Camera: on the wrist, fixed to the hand. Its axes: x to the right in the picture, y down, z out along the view.
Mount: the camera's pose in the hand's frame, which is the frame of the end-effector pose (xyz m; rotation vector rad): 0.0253 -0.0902 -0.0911 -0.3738 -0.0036 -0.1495
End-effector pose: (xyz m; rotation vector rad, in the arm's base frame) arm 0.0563 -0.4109 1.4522 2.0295 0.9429 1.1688
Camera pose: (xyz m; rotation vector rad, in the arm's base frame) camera -0.0409 -0.3258 1.4324 1.6359 0.7907 1.1608
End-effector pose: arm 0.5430 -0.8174 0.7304 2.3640 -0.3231 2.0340
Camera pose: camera 0.4718 -0.7203 0.7812 2.0982 -0.4647 1.7273
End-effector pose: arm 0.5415 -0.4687 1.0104 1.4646 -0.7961 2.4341
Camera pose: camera 0.4979 -0.3471 1.0301 1.3312 -1.0345 2.0378
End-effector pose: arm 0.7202 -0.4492 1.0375 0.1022 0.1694 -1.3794
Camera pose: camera 0.6308 -0.4751 0.9458 -0.2287 0.4355 -1.4737
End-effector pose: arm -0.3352 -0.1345 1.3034 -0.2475 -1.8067 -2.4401
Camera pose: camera -0.3823 -0.1946 1.1973 0.1413 1.3514 2.7684
